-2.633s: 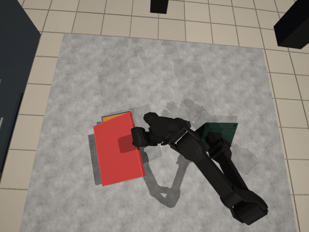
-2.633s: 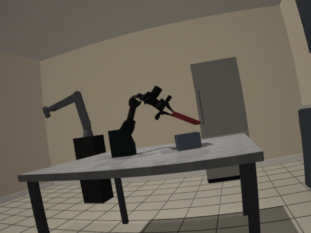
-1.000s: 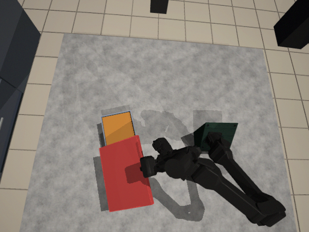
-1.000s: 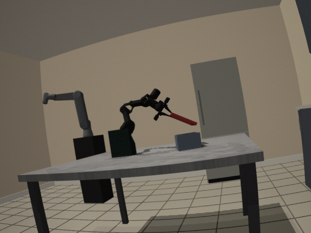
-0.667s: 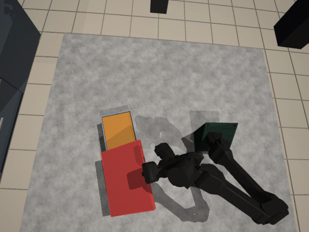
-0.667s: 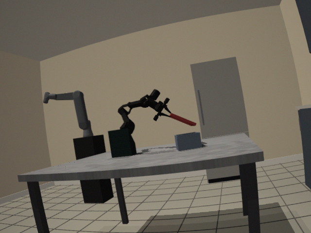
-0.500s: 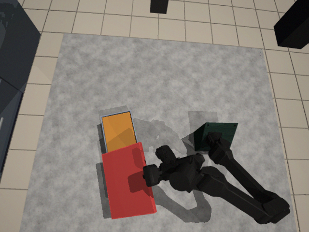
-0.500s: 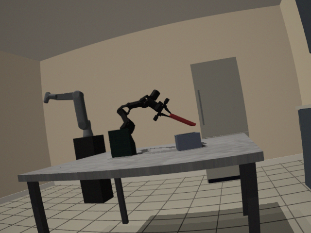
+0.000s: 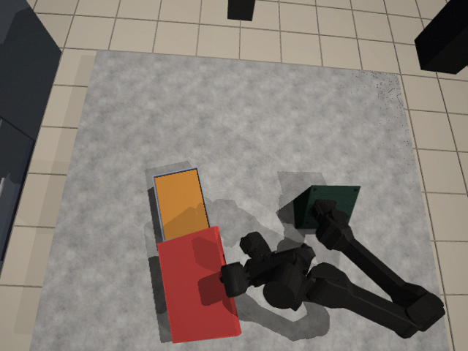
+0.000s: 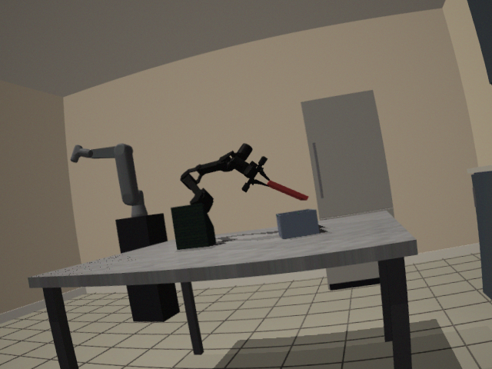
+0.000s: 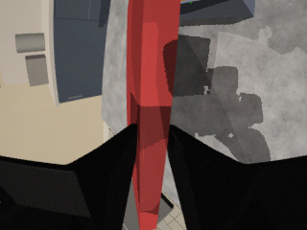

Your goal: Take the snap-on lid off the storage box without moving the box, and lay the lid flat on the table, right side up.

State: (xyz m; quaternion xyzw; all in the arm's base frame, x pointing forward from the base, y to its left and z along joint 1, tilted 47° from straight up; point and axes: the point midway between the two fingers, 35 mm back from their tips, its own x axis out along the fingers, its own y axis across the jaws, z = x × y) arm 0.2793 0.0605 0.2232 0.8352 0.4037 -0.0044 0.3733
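My gripper tip is now 70 mm short of the red lid, 40 mm above it and 20 mm to the right of it. Also, from my gripper tip: grey-blue storage box 210 mm to the right, 180 mm below, 140 mm ahead.
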